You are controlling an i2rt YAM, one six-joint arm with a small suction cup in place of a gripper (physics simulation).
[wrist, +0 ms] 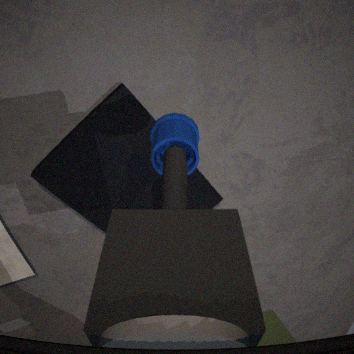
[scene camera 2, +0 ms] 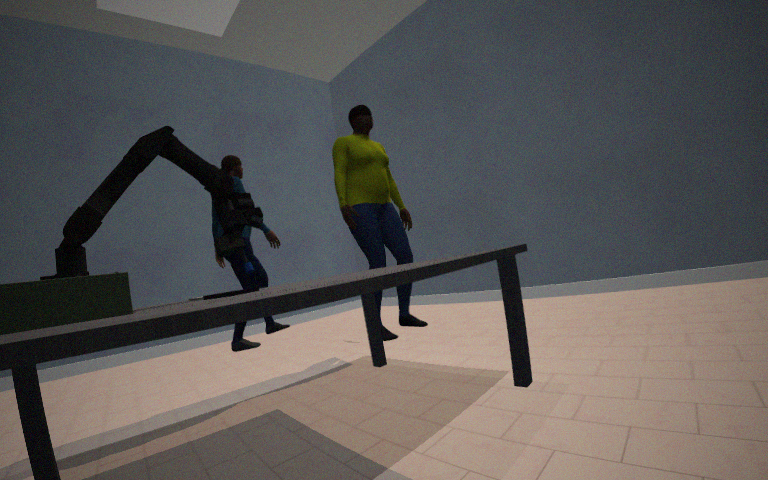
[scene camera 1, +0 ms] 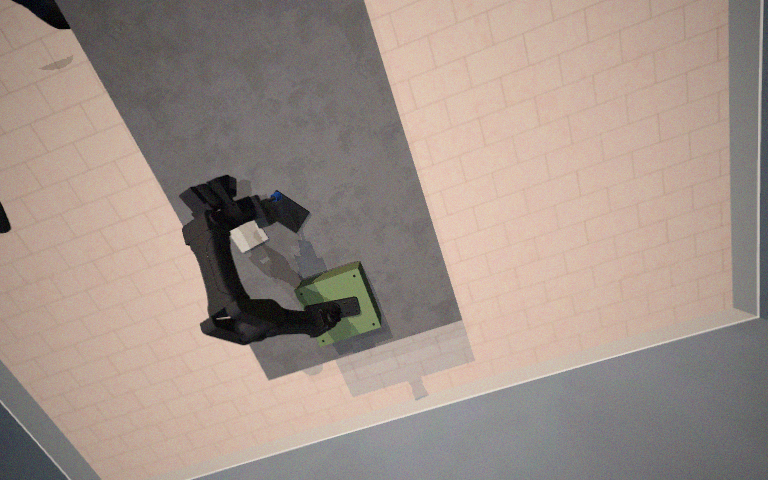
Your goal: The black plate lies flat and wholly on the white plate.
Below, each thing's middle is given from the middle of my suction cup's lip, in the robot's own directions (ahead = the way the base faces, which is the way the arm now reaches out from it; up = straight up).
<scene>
Now: suction cup 6 cm past the black plate [scene camera 1: 290, 214], 1 cm to the right of it and 6 cm above it. Also, from my suction cup: white plate [scene camera 1: 246, 236] (8 cm behind, 18 cm to the left, 6 cm below).
</scene>
